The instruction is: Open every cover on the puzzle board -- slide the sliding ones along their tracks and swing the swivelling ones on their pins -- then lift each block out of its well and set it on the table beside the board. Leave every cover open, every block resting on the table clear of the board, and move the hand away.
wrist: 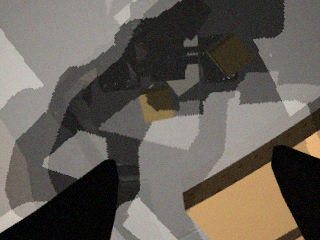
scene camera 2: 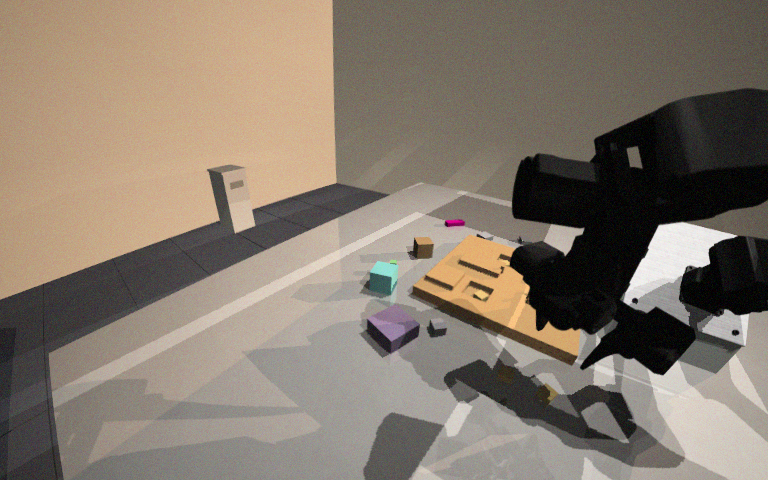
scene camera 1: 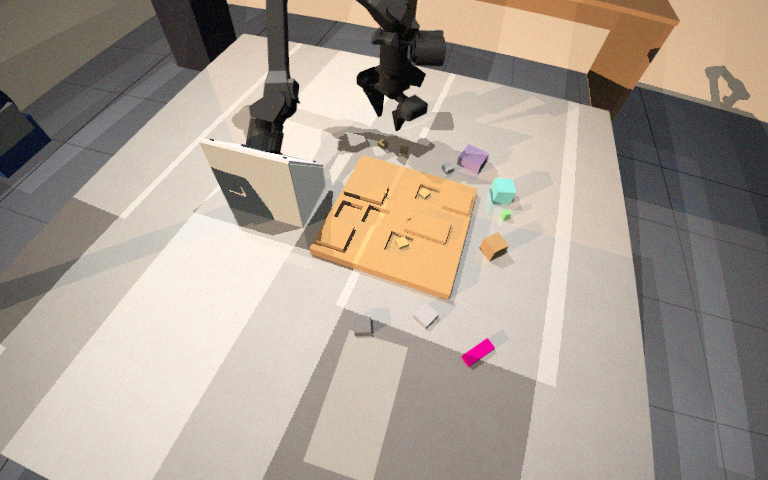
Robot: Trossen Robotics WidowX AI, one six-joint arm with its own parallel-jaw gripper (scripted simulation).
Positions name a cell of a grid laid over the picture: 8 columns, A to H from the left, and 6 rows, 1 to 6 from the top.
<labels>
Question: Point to a puzzle board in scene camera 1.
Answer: E4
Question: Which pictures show my gripper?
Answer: The wrist view, scene camera 2 and scene camera 1: all of them.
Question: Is my gripper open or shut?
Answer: Open.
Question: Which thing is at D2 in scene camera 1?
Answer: My gripper.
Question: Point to a teal cube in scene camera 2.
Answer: D4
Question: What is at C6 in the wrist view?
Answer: My gripper.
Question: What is my gripper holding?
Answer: Nothing.
</labels>
